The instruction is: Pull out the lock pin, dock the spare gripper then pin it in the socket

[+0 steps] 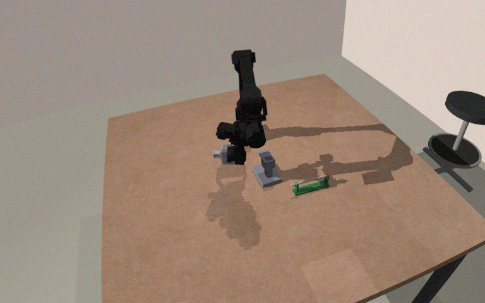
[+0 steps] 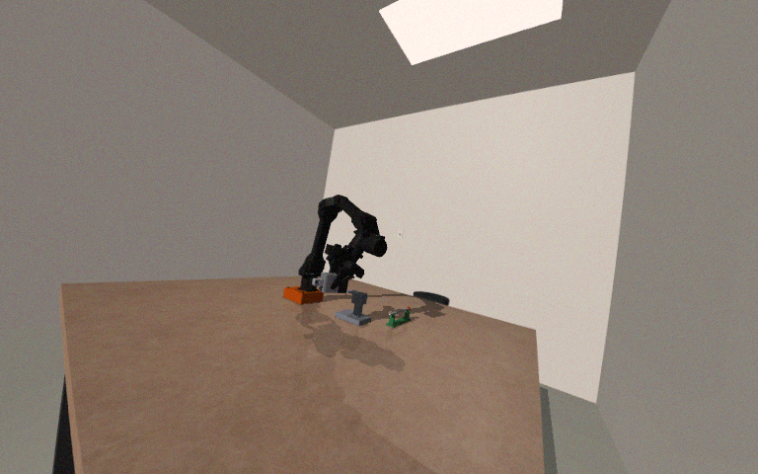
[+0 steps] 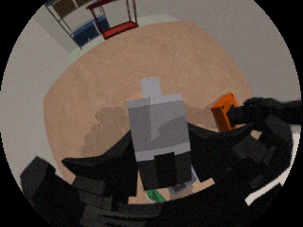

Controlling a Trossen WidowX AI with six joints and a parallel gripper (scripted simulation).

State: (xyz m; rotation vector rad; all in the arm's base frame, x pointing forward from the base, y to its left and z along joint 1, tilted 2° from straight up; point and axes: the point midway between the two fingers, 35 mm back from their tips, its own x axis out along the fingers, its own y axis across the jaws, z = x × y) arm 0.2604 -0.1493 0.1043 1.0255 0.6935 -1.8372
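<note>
Now: gripper tip 3 cm short of the grey mount, 14 cm to the right of it and 7 cm above it. The rest, counted from my gripper tip: spare gripper 1 cm above; then green cradle 16 cm ahead, 26 cm to the left, 10 cm below.
</note>
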